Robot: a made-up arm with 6 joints.
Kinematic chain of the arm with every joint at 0, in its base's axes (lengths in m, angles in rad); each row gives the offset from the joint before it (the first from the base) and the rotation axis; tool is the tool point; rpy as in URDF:
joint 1: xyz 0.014 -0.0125 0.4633 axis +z
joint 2: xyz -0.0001 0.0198 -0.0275 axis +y
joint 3: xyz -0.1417 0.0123 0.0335 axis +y
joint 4: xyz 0.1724 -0.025 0.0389 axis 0.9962 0 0.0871
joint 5: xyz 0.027 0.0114 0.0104 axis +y
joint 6: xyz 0.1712 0.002 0.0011 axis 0.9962 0 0.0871
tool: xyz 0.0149 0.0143 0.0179 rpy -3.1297 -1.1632 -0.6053
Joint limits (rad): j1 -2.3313..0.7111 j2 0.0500..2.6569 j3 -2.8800..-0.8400 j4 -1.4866..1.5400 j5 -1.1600..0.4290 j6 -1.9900..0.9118
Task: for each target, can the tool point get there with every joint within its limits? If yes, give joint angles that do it. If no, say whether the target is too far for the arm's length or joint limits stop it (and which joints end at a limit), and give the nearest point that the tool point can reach.
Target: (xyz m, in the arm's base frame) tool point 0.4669 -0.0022 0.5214
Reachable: yes | joints -0.2224 1.9287 -1.4246 -0.6404 -0.7242 -0.0945
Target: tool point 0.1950 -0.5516 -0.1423
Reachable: no: too far | nearest point 0.1310 -0.3609 0.1467 | short by 0.352 m
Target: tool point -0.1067 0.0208 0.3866
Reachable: no: joint limits stop it (at a limit: joint 1, joint 3, joint 4, joint 5, joint 6) | nearest point -0.2576 -0.0440 0.2611 | short by 0.207 m
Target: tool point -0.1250 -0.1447 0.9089
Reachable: yes | joints -1.8954 1.7937 -2.5820 0.9394 -0.8983 -0.8740
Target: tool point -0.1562 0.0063 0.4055
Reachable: no: joint limits stop it (at a limit: joint 1, joint 3, joint 4, joint 5, joint 6) | nearest point -0.2936 -0.0818 0.3592 | short by 0.170 m
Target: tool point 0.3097 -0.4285 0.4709
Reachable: yes | joints -1.0171 2.3231 -2.0369 0.5236 0.0926 0.0750
